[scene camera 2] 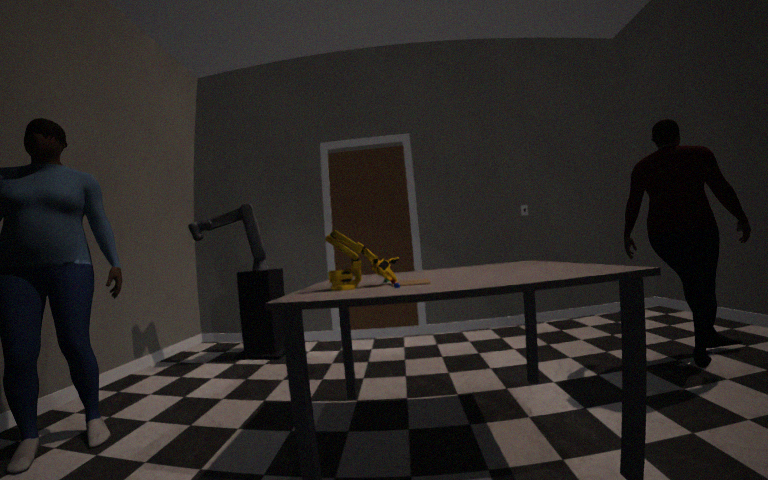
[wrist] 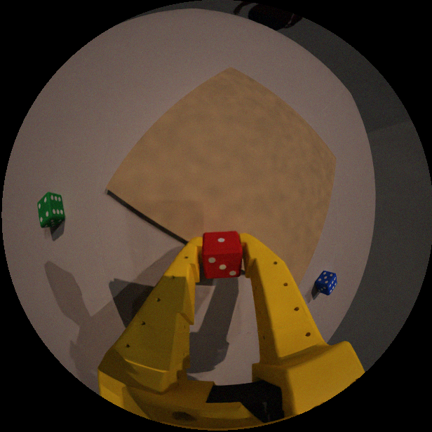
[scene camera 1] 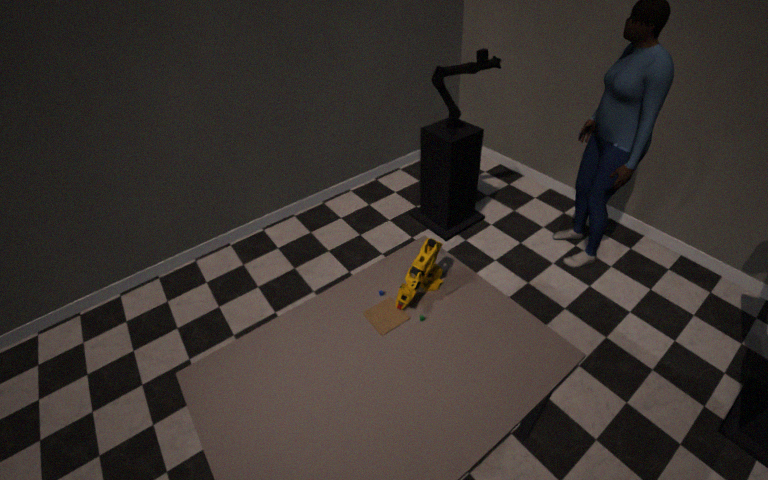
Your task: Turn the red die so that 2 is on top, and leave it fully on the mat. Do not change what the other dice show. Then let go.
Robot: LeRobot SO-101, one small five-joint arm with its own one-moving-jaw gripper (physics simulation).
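Places are measured from the arm's base along level axes (x right, y back, z down), in millimetres.
Where they show: hand at its tool point: (scene camera 2: 393,281) (scene camera 1: 401,308); arm's base at its link origin: (scene camera 2: 349,288) (scene camera 1: 425,284).
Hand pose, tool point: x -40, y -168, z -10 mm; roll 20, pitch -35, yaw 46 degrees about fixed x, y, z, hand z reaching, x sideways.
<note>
Things, the pixels of their centre, and the offset from my tool point. Level surfaces: height alone.
- red die at the middle of its body: (scene camera 1: 399,306) dz -3, dx +8, dy +0 mm
- tan mat at the middle of its body: (scene camera 2: 411,282) (scene camera 1: 386,315) dz +8, dx +14, dy -68 mm
- green die at the middle of its body: (scene camera 1: 422,318) dz +3, dx -91, dy +32 mm
- blue die at the middle of its body: (scene camera 2: 396,285) (scene camera 1: 381,293) dz +3, dx +119, dy -13 mm
- large table at its surface level: dz +10 mm
The red die (wrist: 222,254) (scene camera 1: 400,306) is pressed between the two jaws of my gripper (wrist: 221,252) (scene camera 2: 394,281), which is shut on it. In the wrist view one pip shows on its far face and three pips on the face nearer the camera; its other faces are hidden. The die is at the near edge of the tan mat (wrist: 225,150) (scene camera 1: 385,319) (scene camera 2: 416,282); whether it touches the mat is not clear. The green die (wrist: 51,210) (scene camera 1: 422,318) lies off the mat to the left in the wrist view. The blue die (wrist: 326,282) (scene camera 1: 381,293) (scene camera 2: 397,285) lies off the mat to the right.
The mat lies on a large table (scene camera 1: 362,396) (scene camera 2: 509,272). My yellow arm's base stands near the table's corner. A dark pedestal (scene camera 1: 450,175) (scene camera 2: 260,314) with another arm stands beyond the table. A person in blue (scene camera 1: 637,96) (scene camera 2: 48,226) and another in dark red (scene camera 2: 676,198) stand on the floor.
</note>
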